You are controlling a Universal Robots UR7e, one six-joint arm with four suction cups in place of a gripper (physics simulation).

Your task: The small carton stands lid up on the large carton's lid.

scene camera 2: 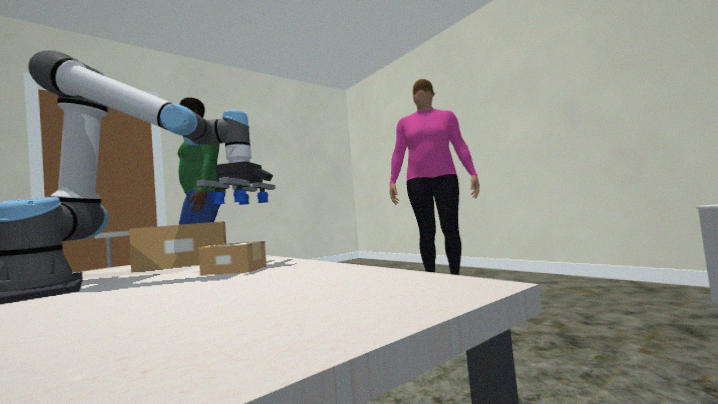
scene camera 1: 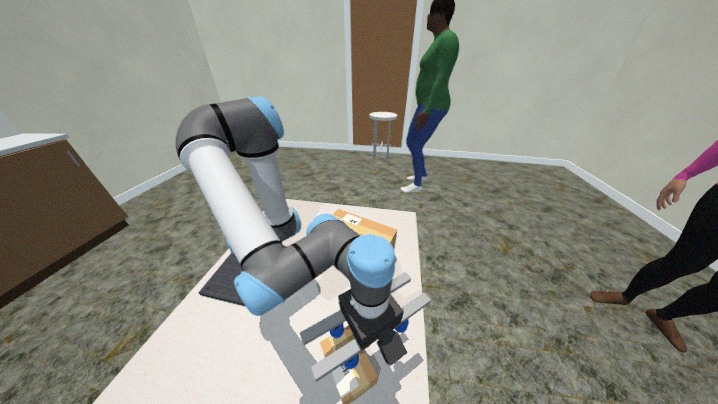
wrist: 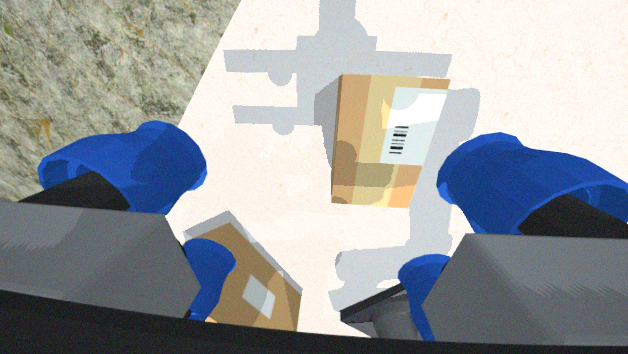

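Seen in the pictures: hand at its tool point: (scene camera 2: 242, 202) (wrist: 316, 225); arm's base at its link origin: (scene camera 2: 33, 284) (wrist: 400, 316).
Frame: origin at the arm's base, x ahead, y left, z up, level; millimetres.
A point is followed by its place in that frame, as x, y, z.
The small carton (scene camera 1: 367, 370) @(486, -291, 56) (scene camera 2: 241, 260) @(423, -348, 12) (wrist: 375, 175) @(410, -248, 56), brown with a barcode label and tape on its top face, stands on the table beside the large carton, a gap apart from it. The large carton (scene camera 1: 377, 229) @(476, 174, 132) (scene camera 2: 150, 251) @(280, 132, 45) (wrist: 249, 261) @(422, 77, 13), taller and brown with white labels, stands on the table nearer the arm's base; the arm partly hides it in scene camera 1, and a cup and the gripper frame partly hide it in the wrist view. My gripper (scene camera 1: 371, 342) (scene camera 2: 241, 196) (wrist: 322, 220) @(480, -232, 180) is open, its blue suction cups hanging above the small carton with air between and holding nothing.
The table (scene camera 1: 175, 351) @(-131, -331, -22) (scene camera 2: 351, 311) @(362, -913, -22) carries the arm's dark base plate (scene camera 1: 223, 283) @(-122, -89, -4). A person in green (scene camera 1: 436, 70) (scene camera 2: 193, 165) stands by a white stool (scene camera 1: 383, 116). A person in pink (scene camera 2: 430, 145) stands beyond the table. A brown cabinet (scene camera 1: 50, 216) is at the left.
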